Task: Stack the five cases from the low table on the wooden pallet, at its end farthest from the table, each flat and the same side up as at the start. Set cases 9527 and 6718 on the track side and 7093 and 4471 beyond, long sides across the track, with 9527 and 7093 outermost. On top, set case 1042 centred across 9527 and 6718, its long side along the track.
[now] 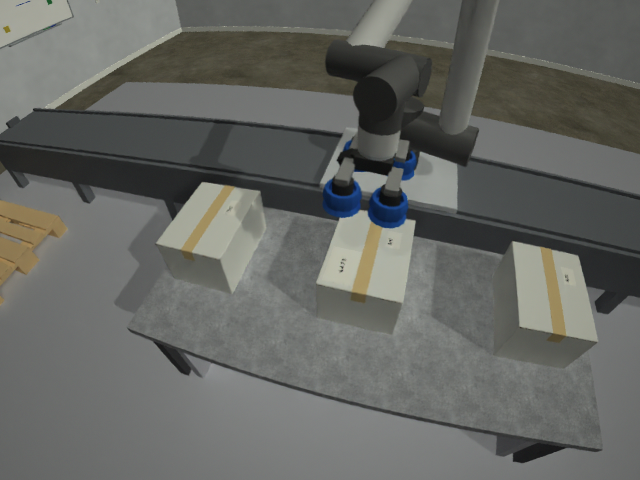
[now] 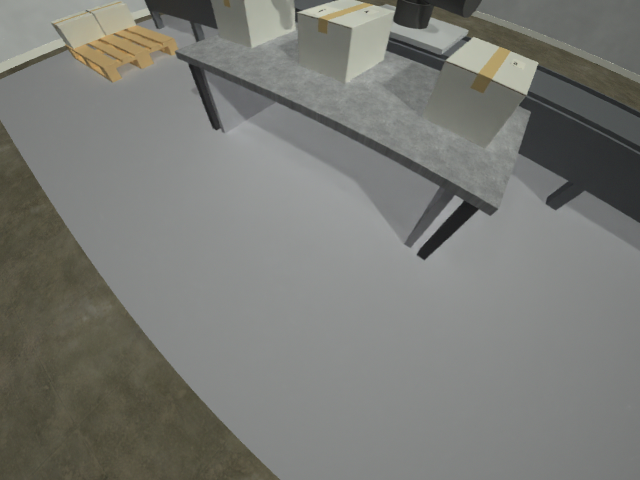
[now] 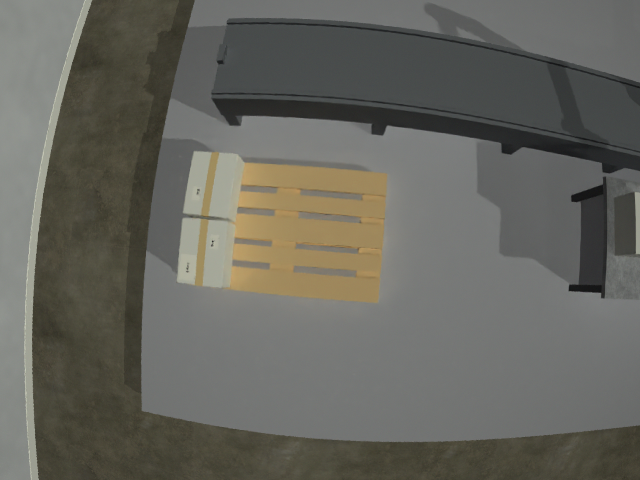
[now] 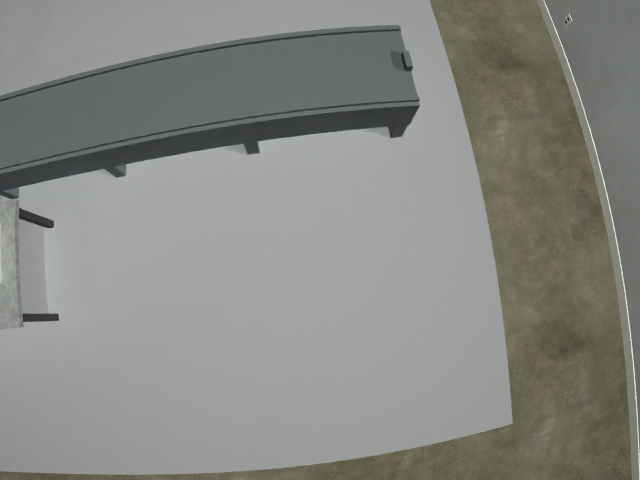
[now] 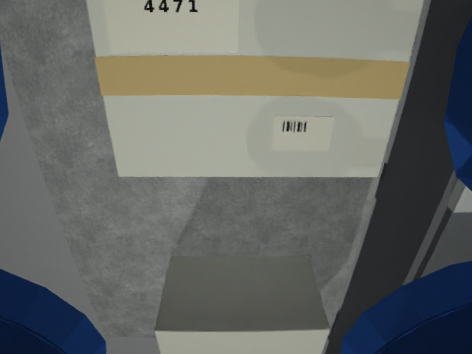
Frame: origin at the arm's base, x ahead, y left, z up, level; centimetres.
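Seen in the pictures: hand at its tool point: (image 1: 371, 186) (image 5: 228, 241); arm's base at its link origin: (image 2: 410, 22).
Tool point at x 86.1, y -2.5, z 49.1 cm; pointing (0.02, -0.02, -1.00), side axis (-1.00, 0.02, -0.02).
Offsets run from my tool point to a thing's top centre. Level surfaces: height alone.
My four-cup vacuum head (image 1: 371, 179) hangs above the track-side end of case 4471 @(dx -3.1, dy +1.8, dz -30.6 cm) (image 1: 382, 279) (image 2: 320, 51) (image 5: 200, 135), apart from it and carrying no case. Case 4471 stands flat in the middle of the low table @(dz -53.2 cm) (image 1: 310, 361) (image 5: 65, 125). A case @(dx -3.3, dy -62.7, dz -30.6 cm) (image 1: 211, 222) (image 2: 237, 23) stands on its pallet-side end, and another case @(dx -3.1, dy +69.5, dz -30.6 cm) (image 1: 532, 289) (image 2: 470, 103) (image 5: 240, 295) on its other end; their numbers are unreadable. Cases 9527 (image 3: 224, 186) (image 2: 113, 19) and 7093 (image 3: 219, 263) (image 2: 74, 31) lie flat side by side at the far end of the pallet (image 3: 305, 227) (image 2: 118, 46), 9527 on the track side.
The dark floor rail (image 1: 232, 149) (image 3: 387, 67) (image 4: 232, 87) runs behind the table and past the pallet. The arm's pale carriage plate (image 1: 434, 186) (image 2: 429, 36) is on the rail behind case 4471. Bare slats show on the table-facing part of the pallet.
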